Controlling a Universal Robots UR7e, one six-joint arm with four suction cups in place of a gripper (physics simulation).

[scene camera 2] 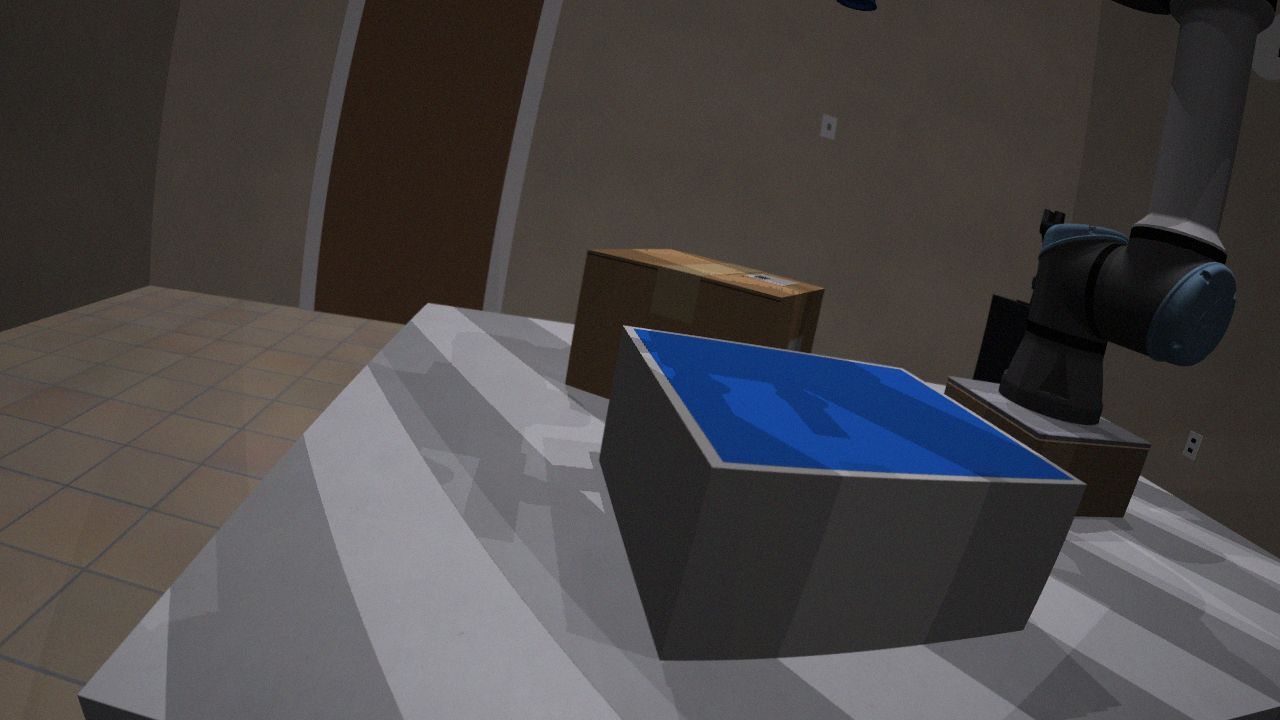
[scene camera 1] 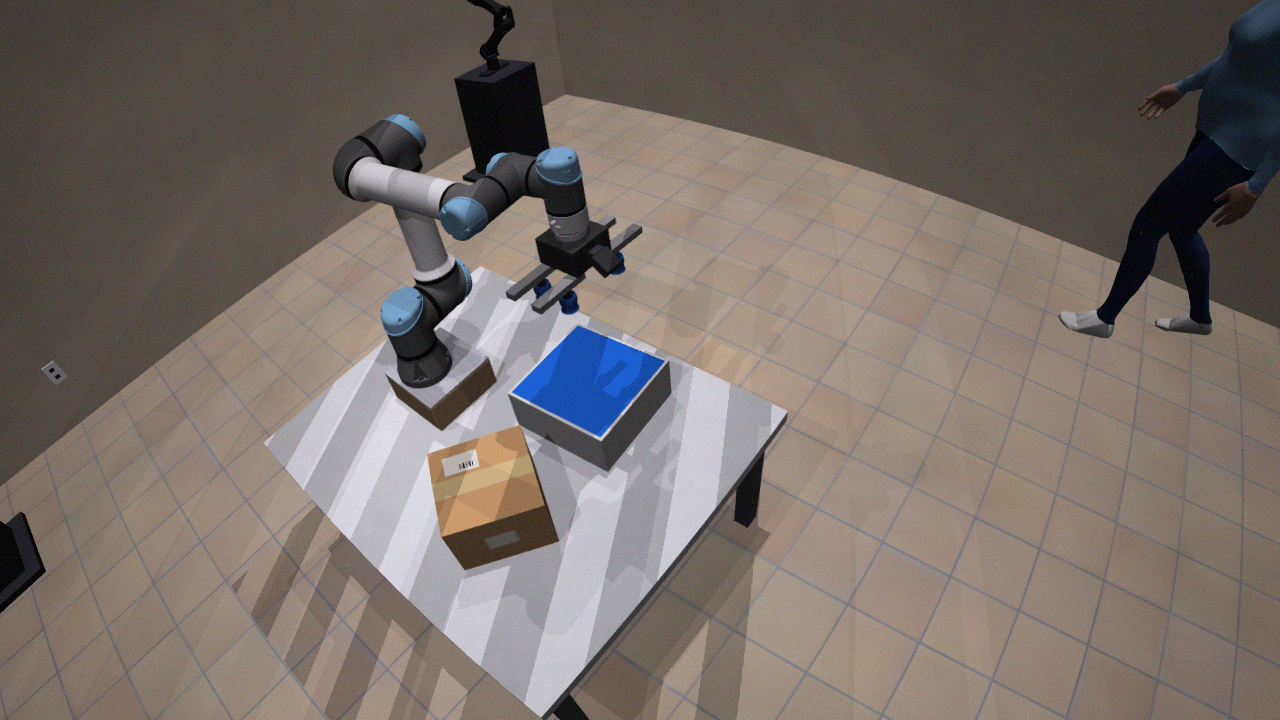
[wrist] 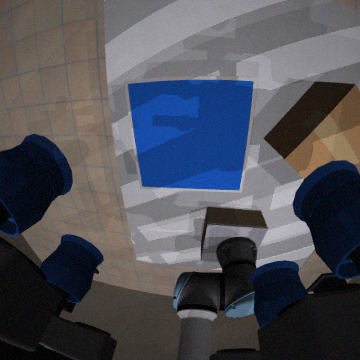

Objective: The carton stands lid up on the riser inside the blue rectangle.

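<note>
The brown carton [scene camera 1: 492, 490] [scene camera 2: 677, 308] [wrist: 332, 135] stands on the table beside the riser, its taped face with a barcode label up; in the wrist view the right edge cuts it off. The grey riser [scene camera 1: 568, 442] [scene camera 2: 859, 555] has the blue rectangle [scene camera 1: 586, 367] [scene camera 2: 805, 402] [wrist: 215, 145] on its top, with no carton on it. My gripper [scene camera 1: 580, 279] hangs high above the table, behind the riser in scene camera 1, cups downward. It is open: nothing is on its suction cups. In scene camera 2 part of one cup shows at the top edge.
The arm's base stands on a low box [scene camera 1: 459, 400] [scene camera 2: 1096, 461] [wrist: 235, 218] next to the riser, on the white table [scene camera 1: 626, 573] [scene camera 2: 429, 573]. A black pedestal [scene camera 1: 503, 116] with a small arm stands behind. A person [scene camera 1: 1190, 188] stands on the floor at the right.
</note>
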